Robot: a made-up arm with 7 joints. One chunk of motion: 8 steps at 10 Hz.
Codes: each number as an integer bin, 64 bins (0 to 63) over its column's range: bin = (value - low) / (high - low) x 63, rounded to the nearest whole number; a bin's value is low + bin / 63 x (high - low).
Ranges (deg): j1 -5..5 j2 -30..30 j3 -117..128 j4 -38..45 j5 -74..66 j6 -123..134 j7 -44..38
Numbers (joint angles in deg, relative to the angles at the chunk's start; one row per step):
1: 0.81 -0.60 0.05 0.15 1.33 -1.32 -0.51
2: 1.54 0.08 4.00 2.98 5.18 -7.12 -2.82
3: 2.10 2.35 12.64 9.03 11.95 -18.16 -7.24
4: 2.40 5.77 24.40 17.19 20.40 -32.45 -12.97
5: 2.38 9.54 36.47 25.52 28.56 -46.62 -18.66
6: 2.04 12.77 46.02 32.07 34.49 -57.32 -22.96
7: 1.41 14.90 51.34 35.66 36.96 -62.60 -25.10
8: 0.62 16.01 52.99 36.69 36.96 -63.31 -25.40
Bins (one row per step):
1: 37 31 30 29 34 30 33
2: 41 32 31 31 36 28 32
3: 45 34 33 36 39 26 28
4: 47 38 36 42 42 22 24
5: 46 42 39 48 46 19 19
6: 44 45 42 53 49 16 16
7: 40 47 43 56 50 15 15
8: 35 48 44 57 50 15 14

